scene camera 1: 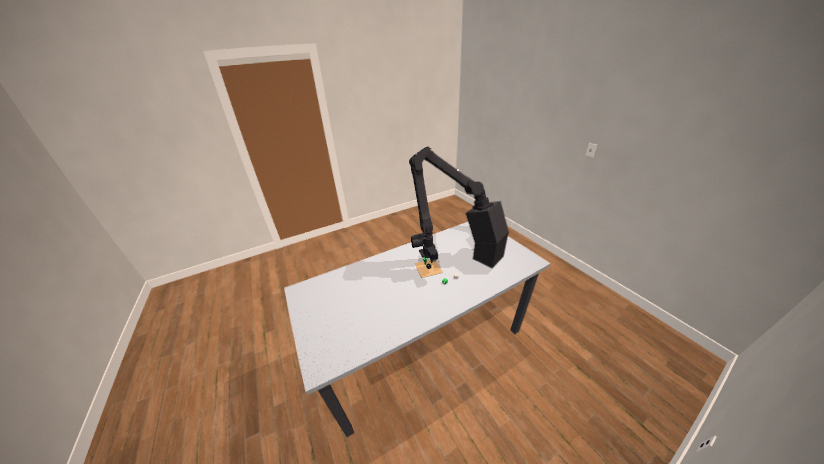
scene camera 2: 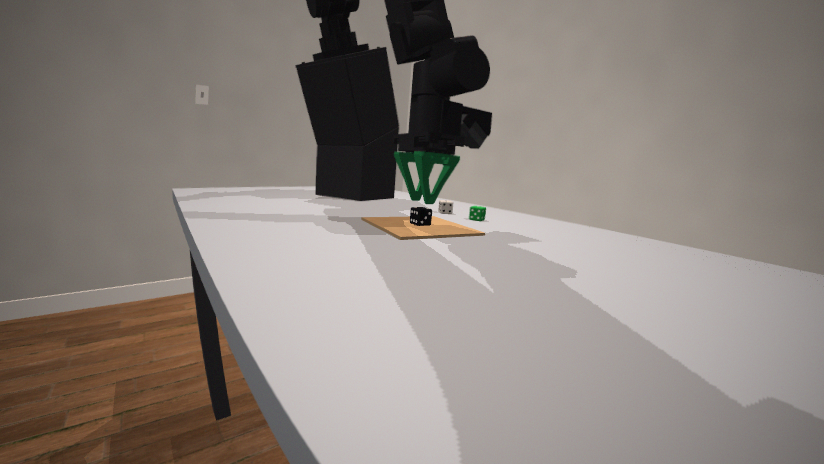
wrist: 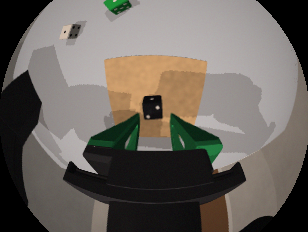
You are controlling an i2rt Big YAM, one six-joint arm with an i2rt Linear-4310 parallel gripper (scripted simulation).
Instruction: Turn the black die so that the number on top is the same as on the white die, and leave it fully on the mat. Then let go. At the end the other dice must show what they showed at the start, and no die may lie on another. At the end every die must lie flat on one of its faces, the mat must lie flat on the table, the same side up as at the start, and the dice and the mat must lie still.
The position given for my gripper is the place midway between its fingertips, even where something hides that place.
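You'd find my gripper at (scene camera 2: 422, 202), and my gripper's there in the wrist view too, at (wrist: 154, 117). There's also a tan mat (scene camera 2: 400, 227), and the wrist view shows that mat as well, at (wrist: 180, 81).
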